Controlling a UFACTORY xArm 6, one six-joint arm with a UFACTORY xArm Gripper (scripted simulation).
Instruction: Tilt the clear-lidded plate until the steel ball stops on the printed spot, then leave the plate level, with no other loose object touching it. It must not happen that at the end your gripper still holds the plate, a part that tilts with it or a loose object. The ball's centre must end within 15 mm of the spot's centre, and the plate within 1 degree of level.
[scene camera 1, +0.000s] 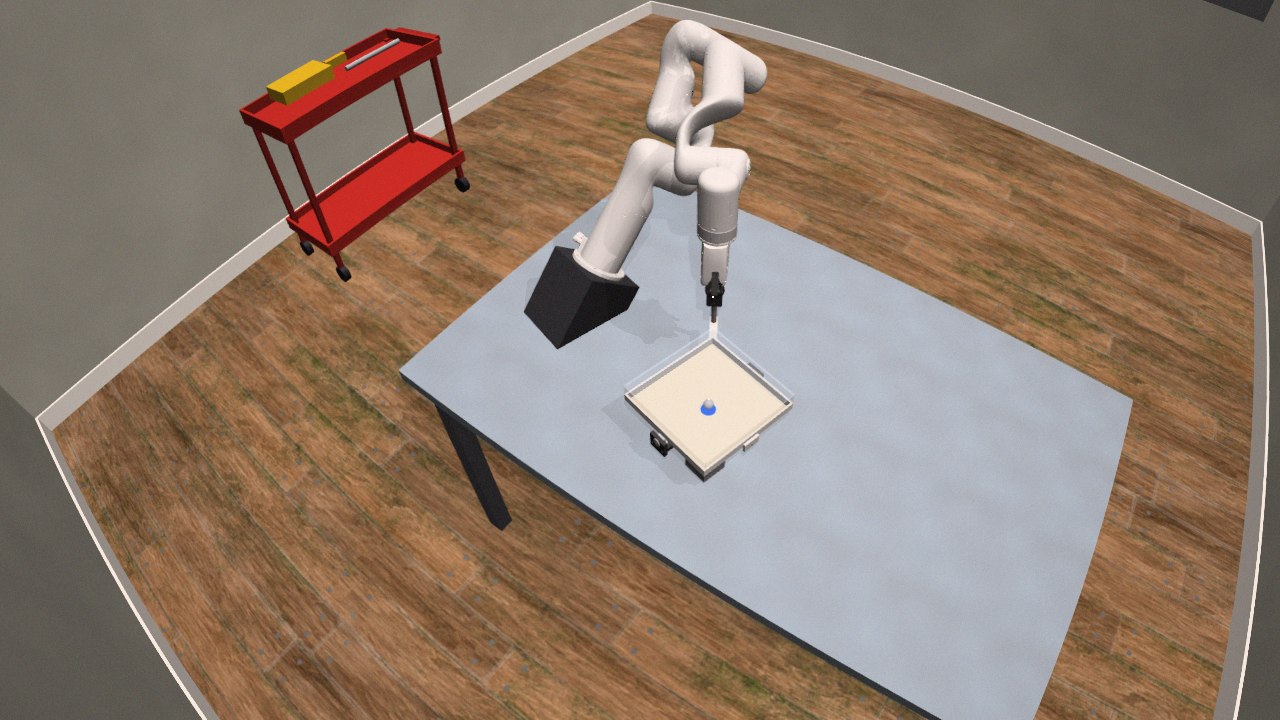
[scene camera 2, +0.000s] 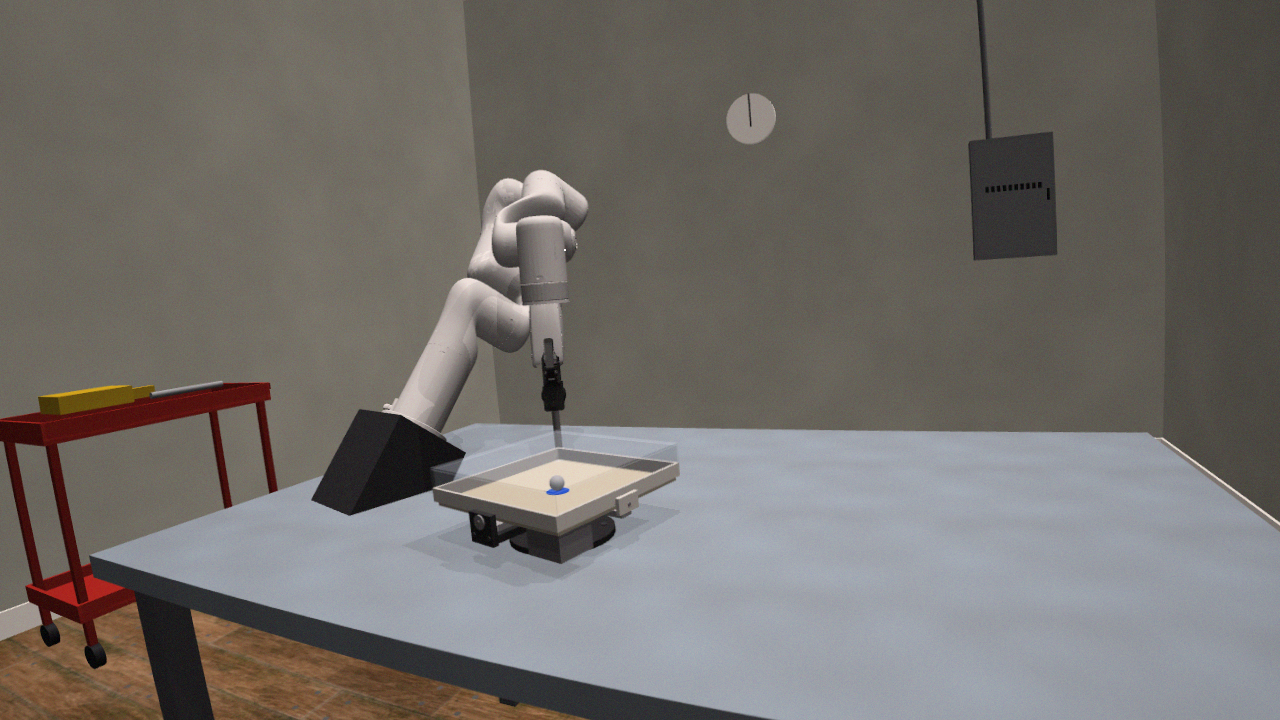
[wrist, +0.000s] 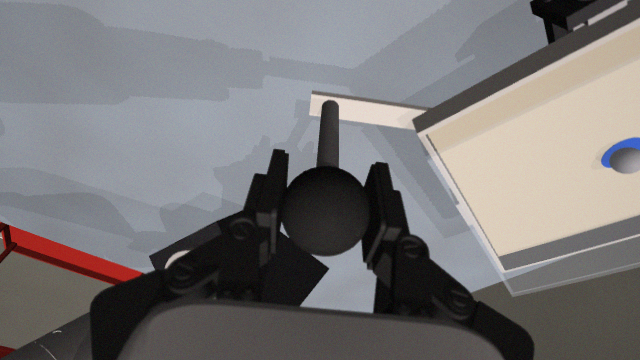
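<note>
My gripper (scene camera 1: 714, 297) is what you'd see here, and the wrist view has the gripper (wrist: 326, 177) too.
</note>
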